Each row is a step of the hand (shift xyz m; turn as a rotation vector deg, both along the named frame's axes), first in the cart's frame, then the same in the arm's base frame.
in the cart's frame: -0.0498 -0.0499 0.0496 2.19 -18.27 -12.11
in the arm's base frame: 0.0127 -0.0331 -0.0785 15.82 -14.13 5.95
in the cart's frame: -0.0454 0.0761 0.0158 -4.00 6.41 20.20
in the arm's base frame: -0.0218 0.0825 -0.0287 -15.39 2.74 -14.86
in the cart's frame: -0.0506 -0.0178 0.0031 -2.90 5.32 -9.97
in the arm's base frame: 0.0323 0.0057 -0.0425 6.34 8.16 5.42
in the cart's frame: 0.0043 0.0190 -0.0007 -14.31 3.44 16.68
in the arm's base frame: -0.0103 0.0149 0.0073 -6.10 5.42 -20.69
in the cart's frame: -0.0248 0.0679 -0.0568 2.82 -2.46 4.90
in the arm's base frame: 0.0235 0.0829 0.0321 -3.92 -4.48 -1.61
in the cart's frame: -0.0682 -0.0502 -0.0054 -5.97 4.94 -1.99
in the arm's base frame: 0.0623 -0.0129 -0.0562 2.35 7.35 -2.11
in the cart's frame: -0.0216 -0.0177 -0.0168 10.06 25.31 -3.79
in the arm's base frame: 0.0314 -0.0022 -0.0083 -13.92 18.56 14.77
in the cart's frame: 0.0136 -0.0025 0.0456 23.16 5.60 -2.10
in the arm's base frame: -0.0390 -0.0184 -0.0203 -13.15 -4.70 19.42
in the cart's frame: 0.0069 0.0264 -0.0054 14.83 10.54 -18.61
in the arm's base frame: -0.0116 0.0212 0.0137 0.93 6.98 25.06
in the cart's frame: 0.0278 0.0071 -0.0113 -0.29 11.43 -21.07
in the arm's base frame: -0.0096 -0.0033 0.0291 10.24 14.88 15.76
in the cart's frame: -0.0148 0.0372 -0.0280 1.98 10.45 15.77
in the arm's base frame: 0.0113 0.0452 0.0147 -17.14 4.67 -6.81
